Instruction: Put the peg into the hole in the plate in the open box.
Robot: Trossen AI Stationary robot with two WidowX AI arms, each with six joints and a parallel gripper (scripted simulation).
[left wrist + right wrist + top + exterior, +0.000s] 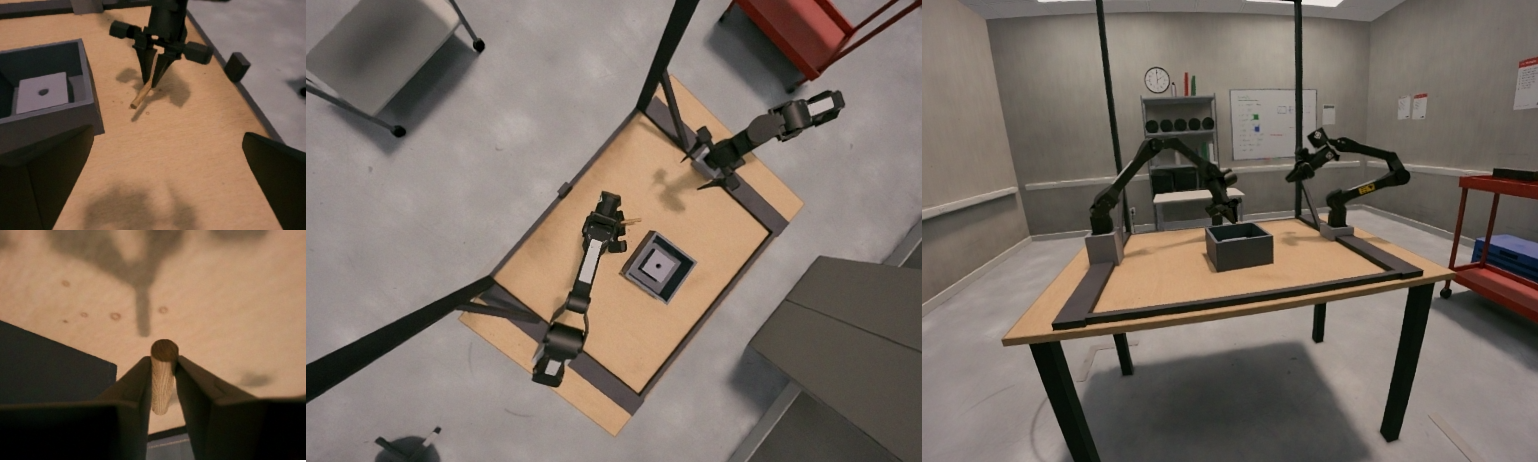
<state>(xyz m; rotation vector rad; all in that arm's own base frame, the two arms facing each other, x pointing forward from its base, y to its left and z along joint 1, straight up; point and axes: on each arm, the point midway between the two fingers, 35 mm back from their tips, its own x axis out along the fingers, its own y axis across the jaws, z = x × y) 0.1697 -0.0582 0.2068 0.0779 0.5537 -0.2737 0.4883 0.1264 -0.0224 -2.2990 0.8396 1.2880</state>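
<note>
Right now the wooden peg is 30 mm ahead of my right hand, 30 mm to the left of it and 30 mm below it. Round my right hand: dark frame strip 510 mm ahead, 40 mm to the right, 80 mm below; light grey plate 220 mm ahead, 30 mm to the right, 50 mm below; box 220 mm ahead, 30 mm to the right, 70 mm below.
</note>
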